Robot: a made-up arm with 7 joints.
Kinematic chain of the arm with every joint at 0, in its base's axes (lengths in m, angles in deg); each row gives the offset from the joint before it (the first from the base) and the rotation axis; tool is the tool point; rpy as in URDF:
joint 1: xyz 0 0 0.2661 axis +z
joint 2: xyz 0 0 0 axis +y
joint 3: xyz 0 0 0.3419 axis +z
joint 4: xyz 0.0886 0 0 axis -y
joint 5: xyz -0.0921 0 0.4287 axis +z
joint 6: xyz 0 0 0 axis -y
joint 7: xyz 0.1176 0 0 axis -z
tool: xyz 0 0 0 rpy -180 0 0
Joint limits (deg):
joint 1: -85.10..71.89
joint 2: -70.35..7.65
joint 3: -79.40..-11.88
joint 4: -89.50..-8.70
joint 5: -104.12..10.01
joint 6: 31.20..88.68
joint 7: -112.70..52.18
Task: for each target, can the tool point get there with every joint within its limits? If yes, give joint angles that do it. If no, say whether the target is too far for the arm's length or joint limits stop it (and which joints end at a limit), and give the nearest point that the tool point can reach.
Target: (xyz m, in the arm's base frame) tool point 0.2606 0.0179 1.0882
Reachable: yes | joints 36.98 -13.93 -18.35 -44.18 -5.82 59.68 16.42
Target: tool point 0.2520 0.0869 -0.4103
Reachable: no: joint limits stop it (at a limit: joint 2, joint 3, joint 4, joint 6) | nearest point 0.5837 0.2013 0.5254 | short by 0.999 m
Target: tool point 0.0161 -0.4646 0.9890
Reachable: yes | joints 34.66 -26.83 -65.38 -42.84 -62.73 47.96 -69.14
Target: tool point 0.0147 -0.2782 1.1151
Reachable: yes | joints -41.85 -7.38 -30.30 -37.45 -39.93 76.90 -13.44
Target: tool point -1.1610 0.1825 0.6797
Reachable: no: too far | nearest point -0.8385 0.1318 0.5854 | short by 0.340 m
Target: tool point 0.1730 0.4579 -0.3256
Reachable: no: joint limits stop it (at a limit: joint 1, joint 2, joint 3, joint 4, joint 6) | nearest point 0.2929 0.5438 0.5257 | short by 0.864 m
